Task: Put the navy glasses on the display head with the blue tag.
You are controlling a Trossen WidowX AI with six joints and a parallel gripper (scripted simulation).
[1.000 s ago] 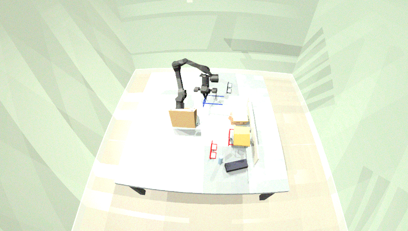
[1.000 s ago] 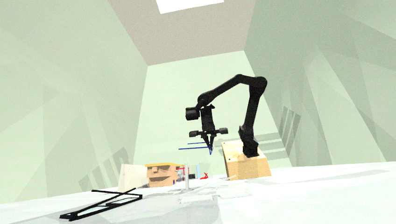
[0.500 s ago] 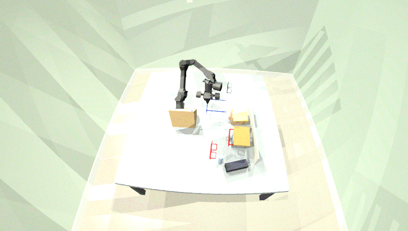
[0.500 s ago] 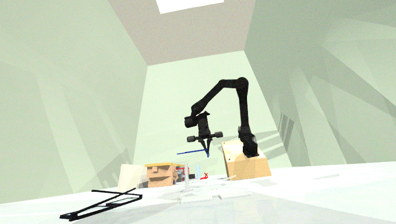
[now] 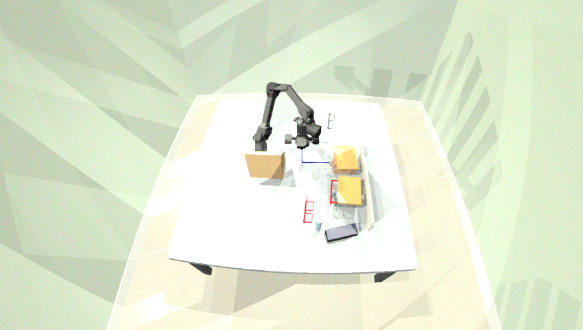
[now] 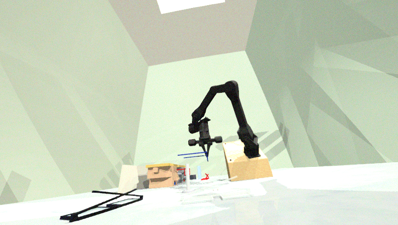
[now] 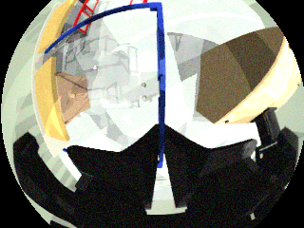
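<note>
Right now my gripper tip is 220 mm short of the display head, 70 mm above it and 50 mm to the left of it. Also, from my gripper tip: pale blue block 430 mm to the right, 70 mm below, 70 mm ahead; then tall panel 350 mm ahead, 170 mm to the right, 70 mm below; then grey post 220 mm to the left, 100 mm below, 80 mm ahead.
</note>
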